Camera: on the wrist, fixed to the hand. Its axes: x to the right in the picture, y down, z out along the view.
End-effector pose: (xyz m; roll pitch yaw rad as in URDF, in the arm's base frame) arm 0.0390 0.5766 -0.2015 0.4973 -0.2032 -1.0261
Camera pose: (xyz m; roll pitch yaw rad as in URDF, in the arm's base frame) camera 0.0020 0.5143 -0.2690 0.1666 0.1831 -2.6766
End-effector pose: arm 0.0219 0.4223 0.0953 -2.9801 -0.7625 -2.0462
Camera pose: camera 0.1055 0.4004 0.1436 2.3653 0.2023 -0.5112
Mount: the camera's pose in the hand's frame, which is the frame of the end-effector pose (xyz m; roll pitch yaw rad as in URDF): 0.0198 -0.0910 -0.0337 0.0193 -0.3307 -1.6910
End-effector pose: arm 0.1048 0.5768 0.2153 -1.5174 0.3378 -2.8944
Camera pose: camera 0.0486 0.6023 0.2928 -2.4456 -1.2185 -1.9761
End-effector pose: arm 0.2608 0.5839 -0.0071 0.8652 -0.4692 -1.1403
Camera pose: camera 0.2551 0.5165 -0.0794 0.4579 0.5248 -2.5640
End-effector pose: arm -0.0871 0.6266 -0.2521 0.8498 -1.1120 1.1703
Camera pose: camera -0.0200 0.6959 -0.2745 1.1325 0.3248 0.0236
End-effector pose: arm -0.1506 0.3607 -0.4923 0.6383 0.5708 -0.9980
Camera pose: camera -0.2099 0.3549 -0.5714 -0.6337 0.1912 -2.8335
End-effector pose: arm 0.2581 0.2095 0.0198 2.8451 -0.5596 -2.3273
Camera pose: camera 0.3191 0.1330 0.0351 2.5195 0.5894 -1.0173
